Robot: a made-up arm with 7 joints.
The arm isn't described. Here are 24 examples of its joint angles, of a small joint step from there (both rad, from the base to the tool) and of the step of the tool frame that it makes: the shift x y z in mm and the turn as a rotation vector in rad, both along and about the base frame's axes.
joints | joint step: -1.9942 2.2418 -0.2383 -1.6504 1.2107 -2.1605 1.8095 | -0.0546 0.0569 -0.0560 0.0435 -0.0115 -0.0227 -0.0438
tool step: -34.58 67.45 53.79 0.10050 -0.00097 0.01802
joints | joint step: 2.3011 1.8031 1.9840 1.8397 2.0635 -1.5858 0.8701 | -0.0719 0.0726 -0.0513 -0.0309 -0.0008 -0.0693 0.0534
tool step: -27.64 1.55 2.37 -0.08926 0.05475 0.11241
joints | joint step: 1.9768 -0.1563 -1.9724 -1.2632 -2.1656 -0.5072 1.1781 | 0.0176 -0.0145 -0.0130 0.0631 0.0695 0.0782 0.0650
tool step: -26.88 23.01 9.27 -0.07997 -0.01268 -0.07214
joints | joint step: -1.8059 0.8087 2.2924 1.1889 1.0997 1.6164 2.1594 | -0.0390 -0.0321 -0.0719 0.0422 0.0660 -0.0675 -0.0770
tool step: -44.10 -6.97 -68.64 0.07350 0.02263 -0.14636
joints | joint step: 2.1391 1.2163 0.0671 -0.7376 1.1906 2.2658 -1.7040 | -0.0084 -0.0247 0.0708 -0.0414 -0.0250 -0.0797 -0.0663
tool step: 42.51 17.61 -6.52 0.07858 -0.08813 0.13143
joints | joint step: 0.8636 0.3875 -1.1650 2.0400 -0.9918 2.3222 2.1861 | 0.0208 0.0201 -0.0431 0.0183 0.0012 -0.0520 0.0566
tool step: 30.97 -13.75 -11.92 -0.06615 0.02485 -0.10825
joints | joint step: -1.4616 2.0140 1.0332 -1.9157 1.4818 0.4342 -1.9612 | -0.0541 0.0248 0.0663 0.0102 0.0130 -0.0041 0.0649
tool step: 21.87 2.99 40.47 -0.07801 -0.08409 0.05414
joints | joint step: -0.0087 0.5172 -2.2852 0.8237 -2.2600 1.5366 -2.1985 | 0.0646 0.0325 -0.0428 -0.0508 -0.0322 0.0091 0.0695
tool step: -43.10 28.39 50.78 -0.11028 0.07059 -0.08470
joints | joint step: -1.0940 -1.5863 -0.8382 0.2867 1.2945 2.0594 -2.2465 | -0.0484 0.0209 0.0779 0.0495 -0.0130 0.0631 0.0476
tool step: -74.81 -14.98 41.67 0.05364 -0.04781 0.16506
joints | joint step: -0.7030 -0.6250 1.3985 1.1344 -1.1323 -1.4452 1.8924 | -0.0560 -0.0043 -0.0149 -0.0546 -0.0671 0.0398 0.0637
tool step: -28.50 10.64 32.66 0.04506 -0.06309 0.10880
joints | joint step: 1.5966 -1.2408 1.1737 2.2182 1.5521 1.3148 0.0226 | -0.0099 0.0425 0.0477 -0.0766 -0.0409 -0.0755 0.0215
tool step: -30.76 16.89 -42.90 -0.02721 -0.00328 -0.01704
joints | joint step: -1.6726 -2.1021 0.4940 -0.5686 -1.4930 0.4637 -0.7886 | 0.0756 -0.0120 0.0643 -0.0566 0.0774 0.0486 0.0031
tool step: -6.17 34.46 27.86 0.04397 0.06599 -0.14744
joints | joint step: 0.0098 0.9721 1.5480 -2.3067 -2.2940 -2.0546 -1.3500 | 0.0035 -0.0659 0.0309 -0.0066 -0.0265 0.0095 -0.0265
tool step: 6.99 -21.52 -37.13 0.09839 0.00990 -0.01901
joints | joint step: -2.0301 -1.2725 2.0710 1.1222 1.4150 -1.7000 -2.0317 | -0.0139 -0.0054 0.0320 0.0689 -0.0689 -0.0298 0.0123
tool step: -10.22 18.12 -52.86 0.08517 0.00219 -0.00569
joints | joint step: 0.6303 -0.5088 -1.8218 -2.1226 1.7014 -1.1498 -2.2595 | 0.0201 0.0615 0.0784 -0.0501 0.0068 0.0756 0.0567
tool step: 20.05 51.14 -8.50 -0.13744 0.09619 -0.01048
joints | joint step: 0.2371 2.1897 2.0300 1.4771 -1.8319 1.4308 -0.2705 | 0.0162 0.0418 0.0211 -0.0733 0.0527 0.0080 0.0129
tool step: 7.70 25.32 18.55 0.01979 -0.05191 -0.03874
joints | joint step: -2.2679 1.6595 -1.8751 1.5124 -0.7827 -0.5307 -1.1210 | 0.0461 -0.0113 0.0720 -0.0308 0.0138 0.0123 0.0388
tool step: 36.61 -38.07 -11.47 -0.06658 -0.02713 -0.05922
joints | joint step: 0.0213 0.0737 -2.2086 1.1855 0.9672 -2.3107 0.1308 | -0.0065 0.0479 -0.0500 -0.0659 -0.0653 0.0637 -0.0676
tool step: -17.11 -32.24 5.63 -0.01630 0.04367 0.07238
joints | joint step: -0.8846 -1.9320 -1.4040 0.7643 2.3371 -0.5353 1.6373 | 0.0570 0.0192 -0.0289 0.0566 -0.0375 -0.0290 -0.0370
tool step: 23.59 7.74 -9.86 0.03171 0.06513 -0.02142
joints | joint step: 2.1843 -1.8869 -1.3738 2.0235 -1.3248 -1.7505 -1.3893 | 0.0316 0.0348 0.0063 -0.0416 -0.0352 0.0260 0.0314
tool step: 16.28 -19.93 -33.04 -0.01131 0.05755 -0.08498
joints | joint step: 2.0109 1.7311 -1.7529 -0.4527 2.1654 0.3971 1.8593 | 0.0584 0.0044 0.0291 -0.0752 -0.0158 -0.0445 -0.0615
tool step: -36.92 18.72 -31.74 0.03072 0.06818 -0.01474
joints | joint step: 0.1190 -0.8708 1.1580 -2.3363 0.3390 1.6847 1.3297 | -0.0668 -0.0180 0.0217 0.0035 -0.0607 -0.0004 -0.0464
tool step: 8.43 -46.54 9.98 0.03024 0.04247 0.03739
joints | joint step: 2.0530 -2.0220 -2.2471 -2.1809 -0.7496 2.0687 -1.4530 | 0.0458 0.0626 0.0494 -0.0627 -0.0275 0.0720 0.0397
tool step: 1.04 -7.70 20.08 0.10578 0.15191 -0.02949
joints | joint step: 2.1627 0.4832 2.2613 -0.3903 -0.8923 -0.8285 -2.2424 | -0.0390 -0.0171 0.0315 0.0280 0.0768 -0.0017 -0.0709
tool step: -6.92 23.58 -8.46 0.08426 -0.05762 0.05617
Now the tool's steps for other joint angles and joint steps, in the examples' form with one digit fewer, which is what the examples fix.
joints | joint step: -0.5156 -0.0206 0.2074 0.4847 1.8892 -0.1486 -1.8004 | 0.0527 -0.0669 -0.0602 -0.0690 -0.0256 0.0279 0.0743
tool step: 36.7 22.7 63.6 0.1069 -0.0604 -0.0345
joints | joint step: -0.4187 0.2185 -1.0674 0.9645 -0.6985 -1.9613 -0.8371 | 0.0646 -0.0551 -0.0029 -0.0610 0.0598 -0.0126 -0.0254
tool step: 6.9 33.6 -10.2 0.0314 -0.0590 -0.1288
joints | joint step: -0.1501 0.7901 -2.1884 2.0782 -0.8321 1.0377 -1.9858 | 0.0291 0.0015 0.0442 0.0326 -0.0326 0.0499 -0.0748
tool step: -20.9 0.2 -8.1 -0.0078 -0.0265 0.1106
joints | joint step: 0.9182 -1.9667 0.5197 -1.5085 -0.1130 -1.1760 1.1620 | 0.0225 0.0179 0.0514 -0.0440 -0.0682 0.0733 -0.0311
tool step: -4.4 14.0 -22.2 0.0987 0.0349 -0.0266
